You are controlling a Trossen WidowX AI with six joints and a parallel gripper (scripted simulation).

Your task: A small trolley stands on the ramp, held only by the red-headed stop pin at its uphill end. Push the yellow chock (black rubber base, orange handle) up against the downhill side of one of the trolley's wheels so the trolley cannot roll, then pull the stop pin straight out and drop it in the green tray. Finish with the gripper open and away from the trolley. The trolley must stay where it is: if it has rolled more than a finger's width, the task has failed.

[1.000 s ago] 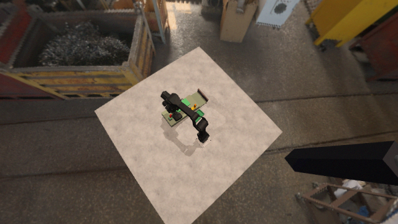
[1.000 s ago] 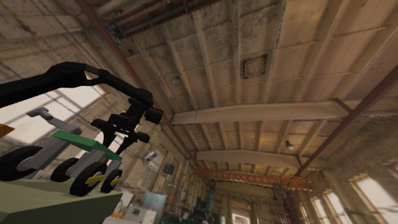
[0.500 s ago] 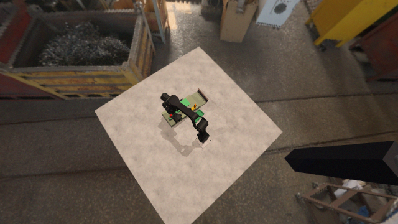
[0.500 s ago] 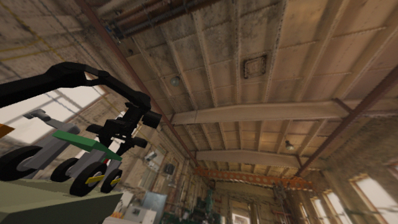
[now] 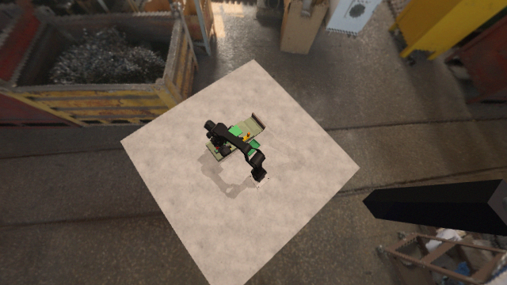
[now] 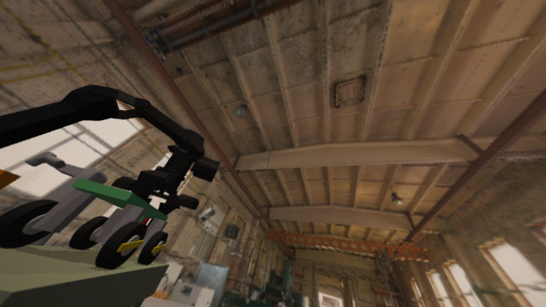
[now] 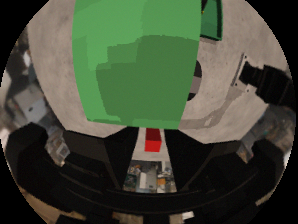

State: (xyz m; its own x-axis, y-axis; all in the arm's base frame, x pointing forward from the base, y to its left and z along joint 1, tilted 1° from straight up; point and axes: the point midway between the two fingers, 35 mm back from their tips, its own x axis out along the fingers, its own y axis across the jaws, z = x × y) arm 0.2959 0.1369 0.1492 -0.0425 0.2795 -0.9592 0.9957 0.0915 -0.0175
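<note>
Now: the red-headed stop pin right at my gripper tip. The rest, counted from my gripper tip: ramp (3 cm ahead, 11 cm to the right, 8 cm below); then trolley (3 cm ahead, 11 cm to the right, 2 cm below); then yellow chock (2 cm behind, 21 cm to the right, 5 cm below).
</note>
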